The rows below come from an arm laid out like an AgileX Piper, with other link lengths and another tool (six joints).
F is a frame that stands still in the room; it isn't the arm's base.
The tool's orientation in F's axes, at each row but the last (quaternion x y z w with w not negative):
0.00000 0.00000 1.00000 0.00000
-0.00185 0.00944 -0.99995 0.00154
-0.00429 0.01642 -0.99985 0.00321
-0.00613 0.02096 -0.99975 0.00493
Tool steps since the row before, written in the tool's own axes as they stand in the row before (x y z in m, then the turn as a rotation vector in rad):
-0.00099 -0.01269 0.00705 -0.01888 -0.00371 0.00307
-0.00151 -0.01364 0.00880 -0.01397 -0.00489 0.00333
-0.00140 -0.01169 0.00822 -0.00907 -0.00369 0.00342
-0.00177 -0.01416 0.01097 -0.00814 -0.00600 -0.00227
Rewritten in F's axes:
0.00099 0.01269 0.00705 0.01888 0.00371 0.00307
0.00150 0.01348 0.00905 0.01397 0.00487 0.00337
0.00140 0.01142 0.00859 0.00908 0.00364 0.00346
0.00177 0.01371 0.01153 0.00805 0.00617 -0.00211

